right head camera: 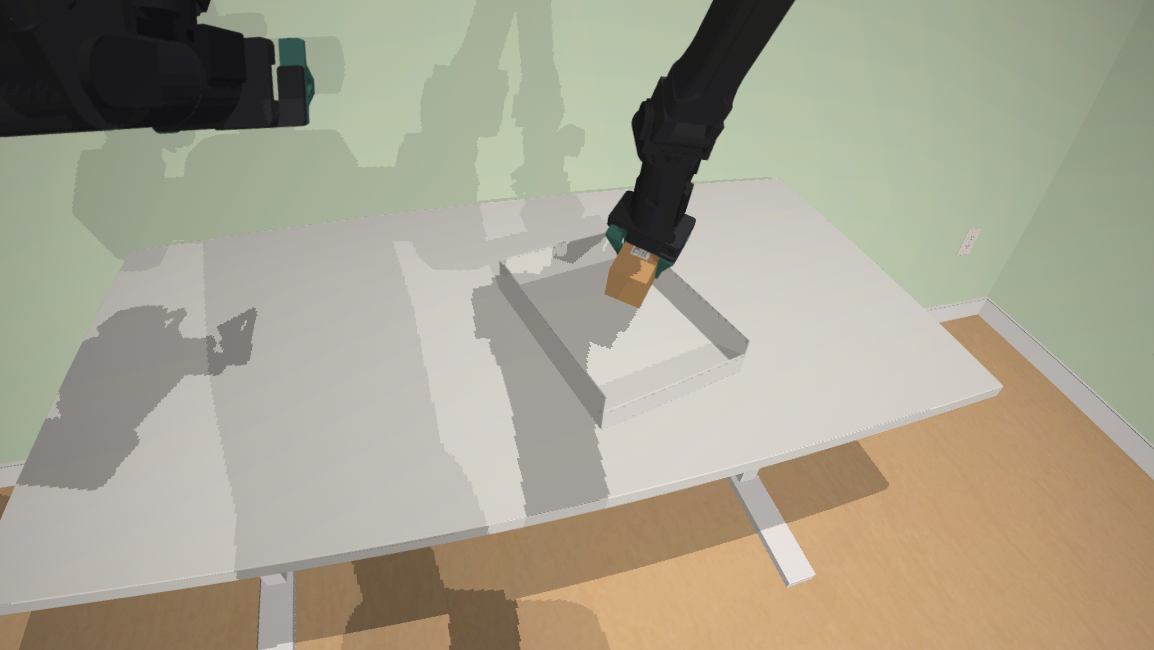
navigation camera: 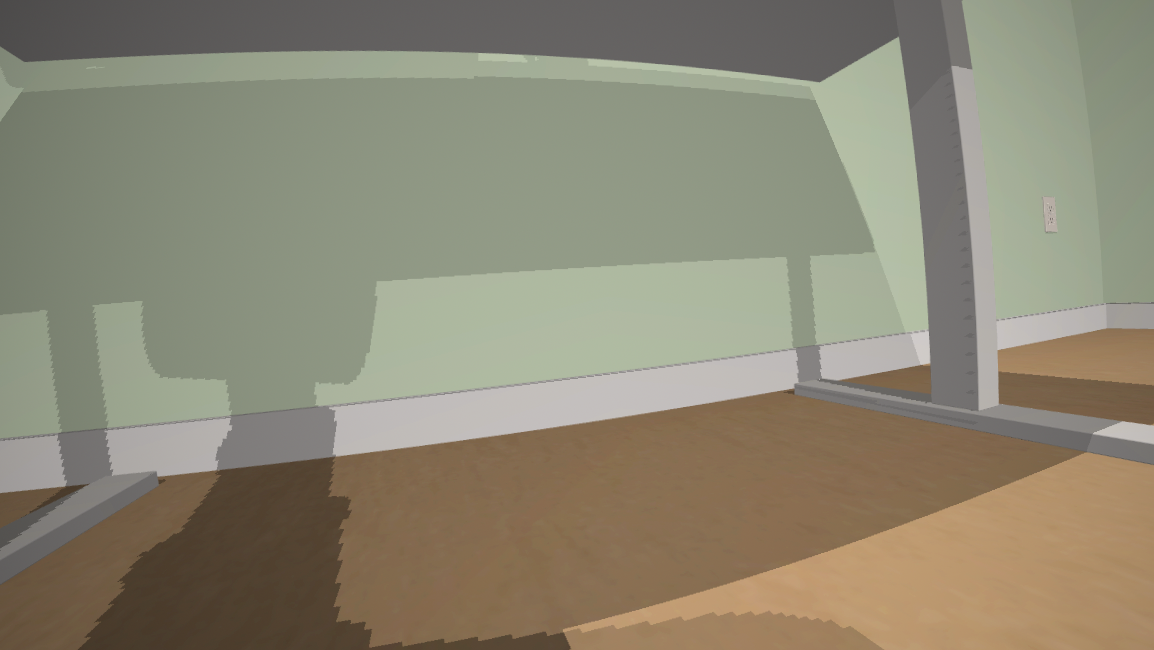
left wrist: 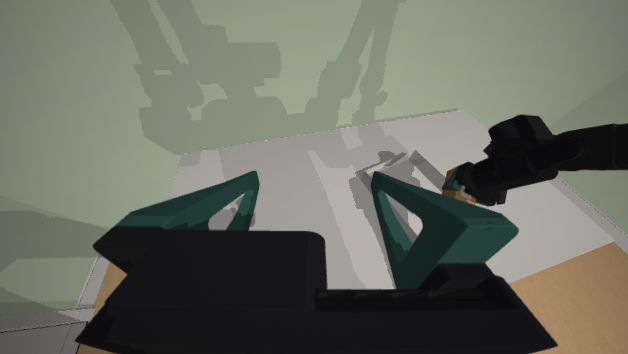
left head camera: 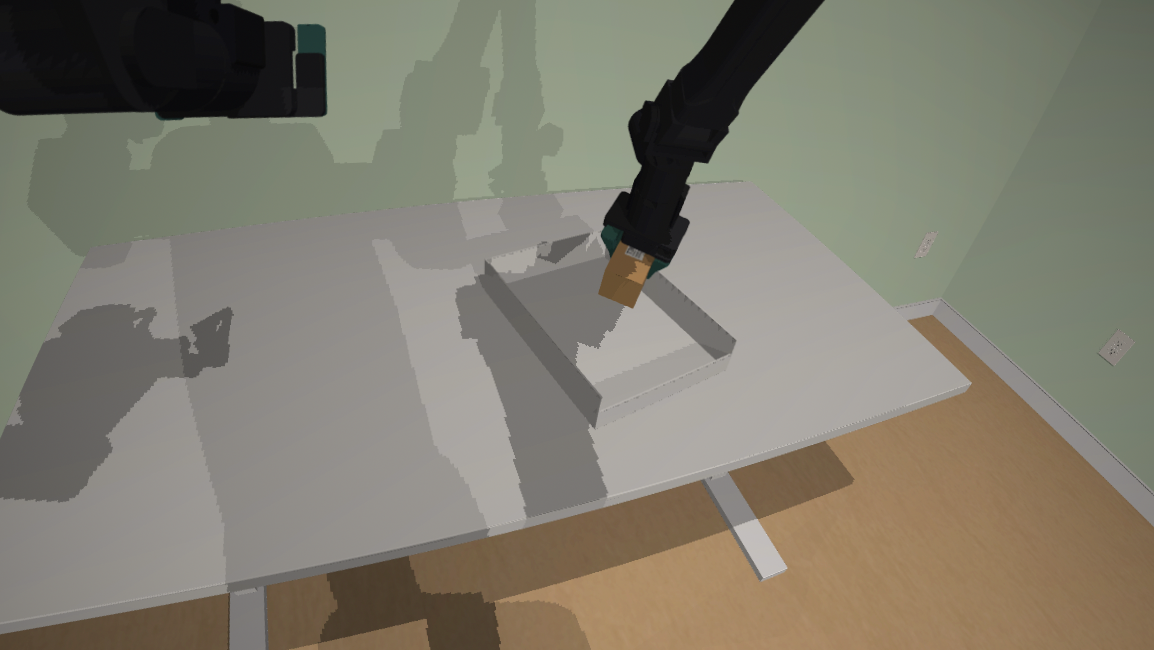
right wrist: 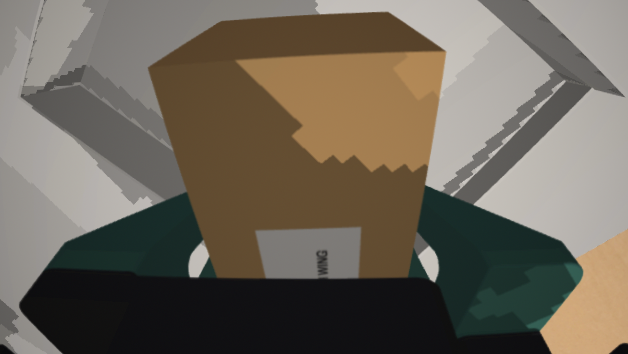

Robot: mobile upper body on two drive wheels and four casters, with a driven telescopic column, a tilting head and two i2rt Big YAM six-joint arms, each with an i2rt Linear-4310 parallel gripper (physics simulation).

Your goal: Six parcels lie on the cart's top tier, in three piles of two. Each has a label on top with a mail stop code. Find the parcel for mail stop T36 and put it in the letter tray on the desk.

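A brown parcel with a white label is held in my right gripper, which is shut on it. The parcel hangs tilted above the far right part of the letter tray. In the right wrist view the word "WING" shows on the label; the mail stop code is hidden. My left gripper is open and empty, high up at the upper left of the head views. The cart and the other parcels do not show.
The letter tray stands on the white desk, which has a green wall behind it. A desk leg shows at the right of the navigation view. The right arm reaches in over the desk's far right part.
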